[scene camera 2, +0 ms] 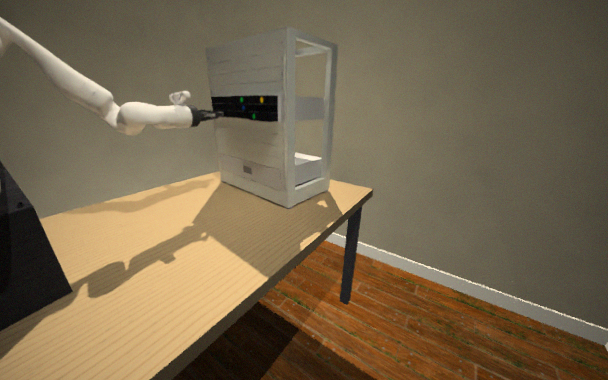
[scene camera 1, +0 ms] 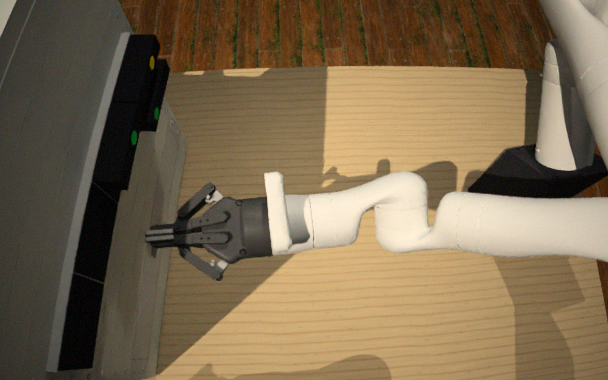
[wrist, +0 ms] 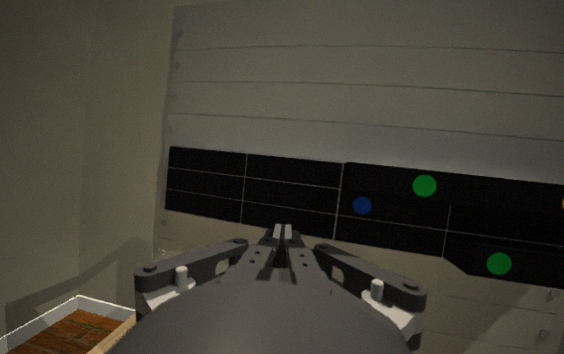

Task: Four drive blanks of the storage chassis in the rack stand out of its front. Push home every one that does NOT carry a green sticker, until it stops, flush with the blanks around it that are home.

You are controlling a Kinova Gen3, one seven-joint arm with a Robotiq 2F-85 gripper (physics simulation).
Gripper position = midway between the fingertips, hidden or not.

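Note:
A grey rack (scene camera 1: 89,290) is there for me to see, and scene camera 2 shows the grey rack too (scene camera 2: 256,150). I also see my gripper (scene camera 1: 146,237), and the wrist view shows my gripper as well (wrist: 283,235).

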